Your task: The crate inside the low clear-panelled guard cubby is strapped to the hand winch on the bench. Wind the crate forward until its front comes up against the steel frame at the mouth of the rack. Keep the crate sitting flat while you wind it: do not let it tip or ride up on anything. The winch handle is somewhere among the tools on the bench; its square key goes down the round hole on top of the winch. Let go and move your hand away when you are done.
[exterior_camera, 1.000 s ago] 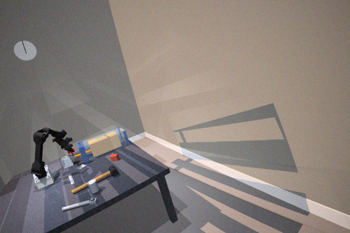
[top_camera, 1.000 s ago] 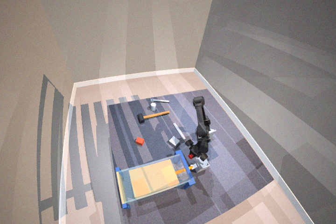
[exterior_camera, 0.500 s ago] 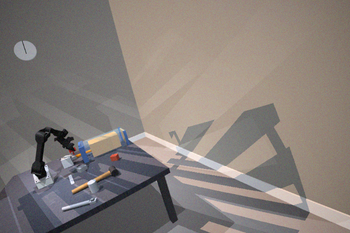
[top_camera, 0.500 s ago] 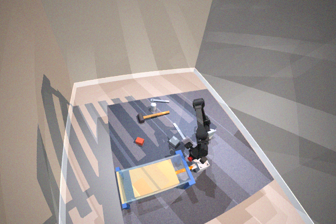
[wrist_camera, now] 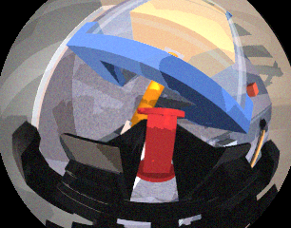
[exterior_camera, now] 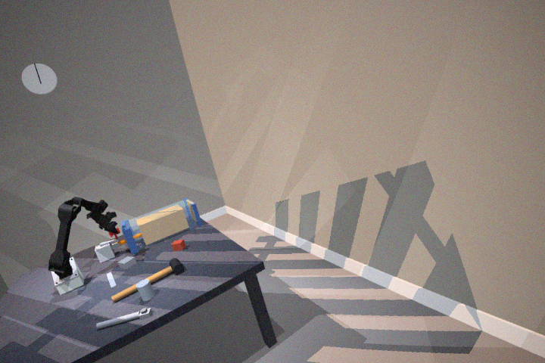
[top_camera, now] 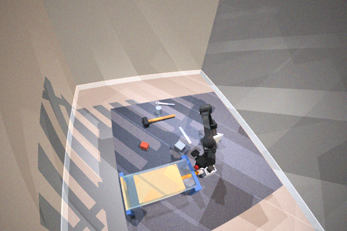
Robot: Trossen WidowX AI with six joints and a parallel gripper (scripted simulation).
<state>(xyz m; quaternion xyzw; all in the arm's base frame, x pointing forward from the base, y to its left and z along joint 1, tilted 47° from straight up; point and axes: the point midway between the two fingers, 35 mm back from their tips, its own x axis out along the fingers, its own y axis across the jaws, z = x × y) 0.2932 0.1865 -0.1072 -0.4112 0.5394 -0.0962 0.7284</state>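
My gripper tip is 50 mm past the winch handle, 10 mm to the right of it and 30 mm above it. Round my gripper tip: red knob (20 mm behind); blue frame (50 mm ahead, 20 mm to the left, 20 mm below); winch (130 mm behind, 20 mm to the left, 100 mm below).
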